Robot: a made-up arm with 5 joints. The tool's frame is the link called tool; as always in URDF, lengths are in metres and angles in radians.
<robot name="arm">
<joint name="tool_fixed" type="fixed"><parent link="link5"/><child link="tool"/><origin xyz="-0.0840 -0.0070 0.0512" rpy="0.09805 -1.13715 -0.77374"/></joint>
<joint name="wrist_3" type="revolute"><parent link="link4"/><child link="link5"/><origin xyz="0.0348 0.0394 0.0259"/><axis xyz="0 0 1"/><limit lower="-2.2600" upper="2.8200"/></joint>
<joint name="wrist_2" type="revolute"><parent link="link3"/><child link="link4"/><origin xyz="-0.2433 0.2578 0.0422"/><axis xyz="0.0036 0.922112 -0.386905"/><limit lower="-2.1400" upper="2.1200"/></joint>
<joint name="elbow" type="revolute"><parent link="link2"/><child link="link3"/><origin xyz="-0.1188 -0.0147 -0.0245"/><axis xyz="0 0 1"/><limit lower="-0.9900" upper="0.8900"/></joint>
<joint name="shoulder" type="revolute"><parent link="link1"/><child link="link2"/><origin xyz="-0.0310 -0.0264 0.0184"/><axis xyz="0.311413 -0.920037 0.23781"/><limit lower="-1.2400" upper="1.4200"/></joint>
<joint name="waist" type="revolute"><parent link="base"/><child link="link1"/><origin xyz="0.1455 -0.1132 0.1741"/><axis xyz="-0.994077 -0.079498 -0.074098"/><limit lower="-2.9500" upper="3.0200"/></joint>
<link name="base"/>
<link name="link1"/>
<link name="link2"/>
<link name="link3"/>
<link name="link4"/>
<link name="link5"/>
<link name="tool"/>
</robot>
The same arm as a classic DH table. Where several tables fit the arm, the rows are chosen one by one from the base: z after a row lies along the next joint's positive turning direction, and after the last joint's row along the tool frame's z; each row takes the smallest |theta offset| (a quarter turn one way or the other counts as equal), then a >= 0, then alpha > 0; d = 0 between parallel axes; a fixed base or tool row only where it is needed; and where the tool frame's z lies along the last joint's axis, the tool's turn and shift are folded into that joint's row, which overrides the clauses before.
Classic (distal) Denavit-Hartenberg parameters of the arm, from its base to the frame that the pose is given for. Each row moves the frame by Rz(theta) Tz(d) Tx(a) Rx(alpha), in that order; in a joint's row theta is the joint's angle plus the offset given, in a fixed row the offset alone. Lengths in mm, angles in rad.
base (fixed): theta_offset -1.491; d 164; a 124.4; alpha 1.645
waist: theta_offset -1.3418; d -97.5; a -14.8; alpha -1.8277
shoulder: theta_offset 1.5562; d 4; a -117.2; alpha -1.3307
elbow: theta_offset -0.3303; d 131.4; a -244.3; alpha -1.9681
wrist_2: theta_offset 0; d 321.4; a 34.6; alpha 1.9681
wrist_3: theta_offset 0.9089; d 65.3; a -57.4; alpha -1.1394
tool (fixed): theta_offset -1.6161; d 68; a 0; alpha 0
Joint limits (rad, base to tool): -2.95..3.02 -1.24..1.42 -0.99..0.89 -2.14..2.12 -2.26..2.82

